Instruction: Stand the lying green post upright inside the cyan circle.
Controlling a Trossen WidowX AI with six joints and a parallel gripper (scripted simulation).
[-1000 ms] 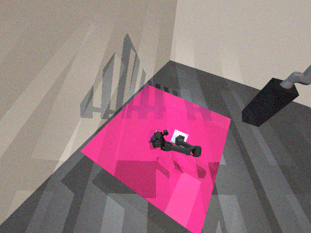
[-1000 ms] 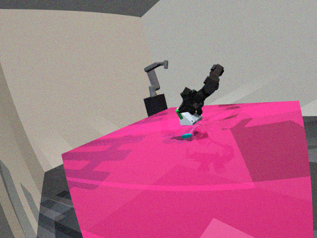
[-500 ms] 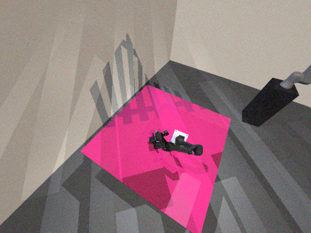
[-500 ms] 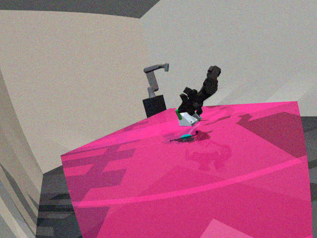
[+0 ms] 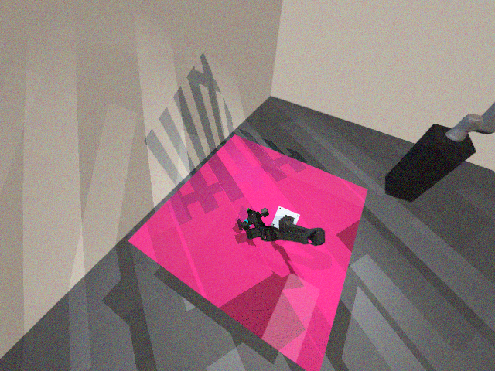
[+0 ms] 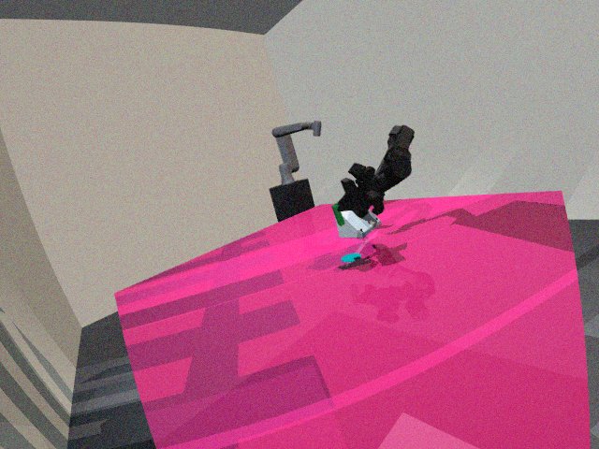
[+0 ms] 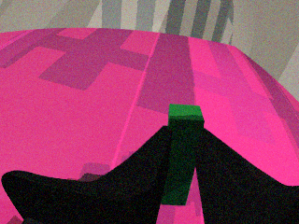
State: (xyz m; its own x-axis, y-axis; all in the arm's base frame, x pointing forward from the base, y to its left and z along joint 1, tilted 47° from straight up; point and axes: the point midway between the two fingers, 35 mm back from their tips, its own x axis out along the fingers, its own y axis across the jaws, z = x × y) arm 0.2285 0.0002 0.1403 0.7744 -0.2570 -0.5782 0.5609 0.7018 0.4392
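Right now my gripper tip is 150 mm above the cyan circle and 10 mm to the right of it. From my gripper tip the other things lie so: green post: 20 mm below, 10 mm behind.
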